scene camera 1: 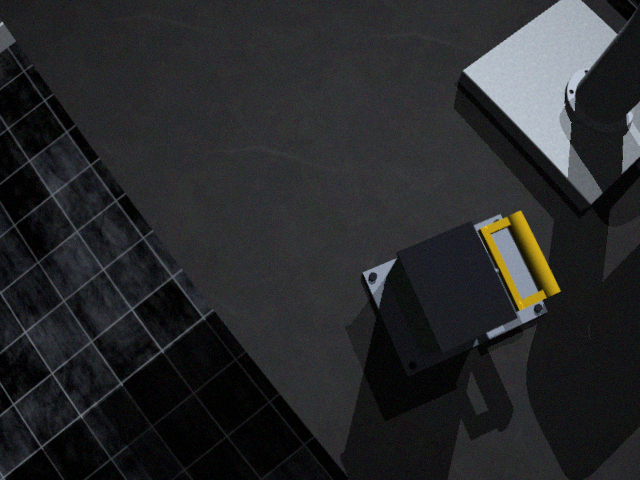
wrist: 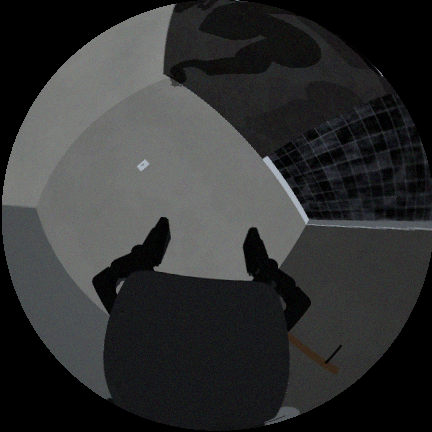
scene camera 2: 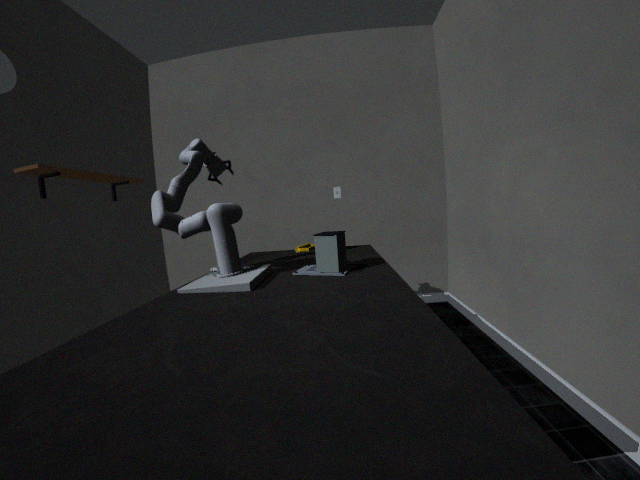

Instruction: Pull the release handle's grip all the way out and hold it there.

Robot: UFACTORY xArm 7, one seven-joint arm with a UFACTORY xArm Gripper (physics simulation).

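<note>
The release handle's yellow grip (scene camera 1: 535,252) (scene camera 2: 303,249) is a bar on a rectangular frame at one side of a dark, box-shaped housing (scene camera 1: 457,286) (scene camera 2: 327,253). The frame stands close to the housing's side, and how far it is out is hard to tell. The housing stands on a light mounting plate (scene camera 1: 381,273) (scene camera 2: 306,270) with dark bolts. My gripper (scene camera 2: 226,178) (wrist: 207,232) is open and empty. It is high above the table, up and to the left of the housing in scene camera 2, well apart from the grip. The handle does not show in the wrist view.
The arm's pale base slab (scene camera 1: 522,98) (scene camera 2: 219,283) sits on the dark table (scene camera 1: 232,206) (scene camera 2: 289,361) near the handle unit. A wooden shelf (scene camera 2: 77,174) (wrist: 312,354) is fixed to a wall. The dark tiled floor (scene camera 1: 77,258) (wrist: 360,165) lies beyond the table's edge.
</note>
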